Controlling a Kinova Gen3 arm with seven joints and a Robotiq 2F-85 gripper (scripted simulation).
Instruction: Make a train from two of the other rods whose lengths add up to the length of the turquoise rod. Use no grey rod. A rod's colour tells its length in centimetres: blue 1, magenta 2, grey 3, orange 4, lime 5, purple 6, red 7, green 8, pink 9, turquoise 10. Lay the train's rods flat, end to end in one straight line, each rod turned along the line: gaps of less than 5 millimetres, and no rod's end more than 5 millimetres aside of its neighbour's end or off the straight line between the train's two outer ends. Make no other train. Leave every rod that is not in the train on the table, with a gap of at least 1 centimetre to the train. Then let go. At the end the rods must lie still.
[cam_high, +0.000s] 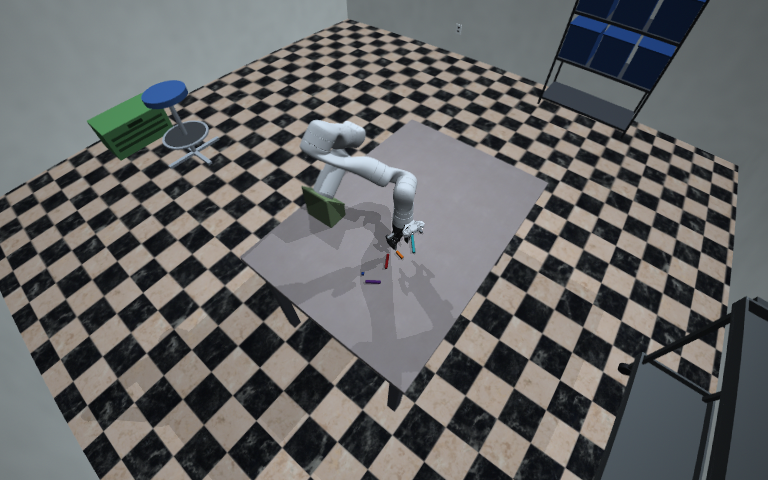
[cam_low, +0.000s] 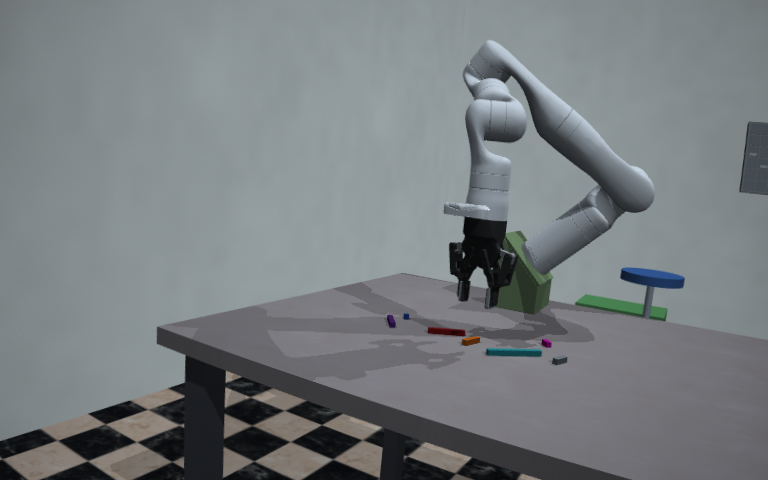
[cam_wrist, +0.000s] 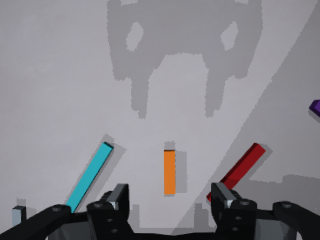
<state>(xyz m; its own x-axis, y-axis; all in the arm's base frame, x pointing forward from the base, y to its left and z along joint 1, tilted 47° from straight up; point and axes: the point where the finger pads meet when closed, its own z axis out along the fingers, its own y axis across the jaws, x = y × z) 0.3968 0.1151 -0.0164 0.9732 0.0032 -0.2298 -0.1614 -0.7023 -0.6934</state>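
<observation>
My hand is 80 mm above the orange rod. Also, from my hand: magenta rod 110 mm behind, 100 mm to the left, 80 mm below; red rod 10 mm behind, 60 mm to the right, 80 mm below; turquoise rod 80 mm to the left, 80 mm below.
</observation>
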